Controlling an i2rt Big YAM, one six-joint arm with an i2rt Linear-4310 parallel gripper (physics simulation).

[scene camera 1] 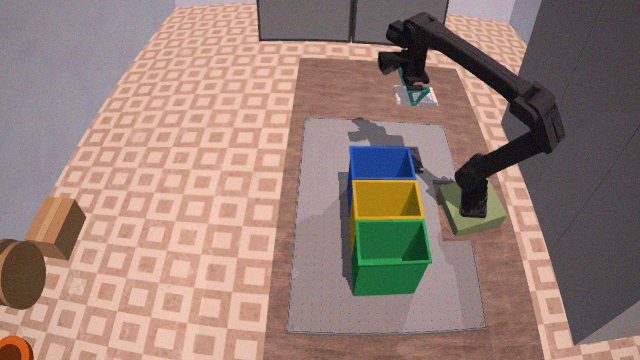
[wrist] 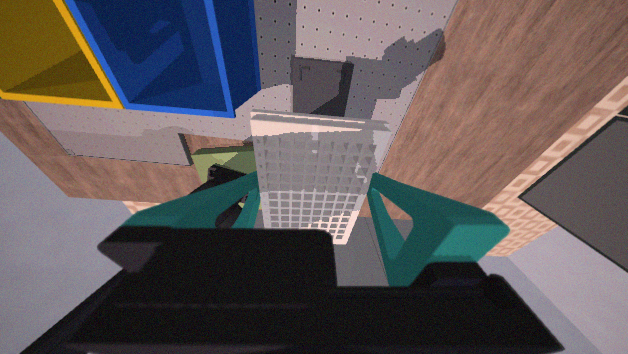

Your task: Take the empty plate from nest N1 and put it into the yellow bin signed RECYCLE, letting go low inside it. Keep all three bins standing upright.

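My gripper is shut on the plate, with one teal finger on each side of it. The plate is white with a grid of small wells. It is held high, beyond the far side of the blue bin. The yellow bin stands upright between the blue bin and the green bin. The RECYCLE sign does not show. The dark nest lies on the board beside the blue bin, and part of it is hidden.
The bins stand close together in a row on the grey perforated board. The arm's base stands on a green block to the right of the bins in the scene view. Grey panels stand at the back.
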